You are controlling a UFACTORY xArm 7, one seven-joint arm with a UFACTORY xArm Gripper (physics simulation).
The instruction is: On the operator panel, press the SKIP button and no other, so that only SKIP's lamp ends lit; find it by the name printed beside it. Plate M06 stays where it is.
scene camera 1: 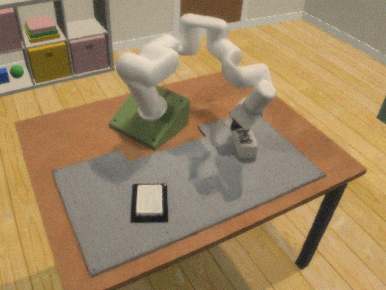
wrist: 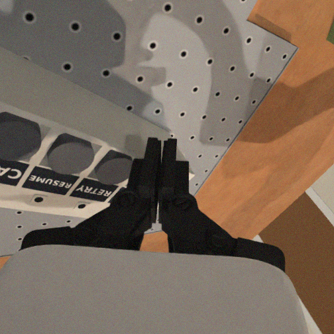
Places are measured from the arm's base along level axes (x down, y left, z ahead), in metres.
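Pixels of known places: gripper, fingertip midpoint: (scene camera 1: pixel 232 128); arm's base, link origin: (scene camera 1: pixel 152 108).
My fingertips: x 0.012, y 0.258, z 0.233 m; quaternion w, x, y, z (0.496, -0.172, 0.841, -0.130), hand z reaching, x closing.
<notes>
Ahead of a thing's pixels: the offset from my fingertips to its middle. Level surfaces: height alone.
The operator panel @(dz +0.041, dx +0.034, dy +0.032 m) (scene camera 1: pixel 246 149) (wrist: pixel 70 110) is a light box at the right part of the mat. In the wrist view its dark round buttons show: the RETRY button (wrist: pixel 114 167), the RESUME button (wrist: pixel 70 152) and one whose label is cut off to "CA" (wrist: pixel 17 137). The SKIP button and its label are hidden behind the fingers. Two small lamps (wrist: pixel 38 199) (wrist: pixel 81 206) look dark. My gripper (scene camera 1: pixel 236 126) (wrist: pixel 162 157) is shut and empty, over the panel's end beyond RETRY; contact cannot be told. A white plate @(dz +0.191, dx +0.043, dy -0.431 m) (scene camera 1: pixel 149 200) lies on a black base; no marking is legible.
The grey perforated mat @(dx +0.061 m) (scene camera 1: pixel 100 235) (wrist: pixel 195 75) lies on the brown table @(dx +0.075 m) (scene camera 1: pixel 45 135) (wrist: pixel 280 100). The arm stands on a green base (scene camera 1: pixel 172 117) at the back. A shelf unit with bins stands beyond the table.
</notes>
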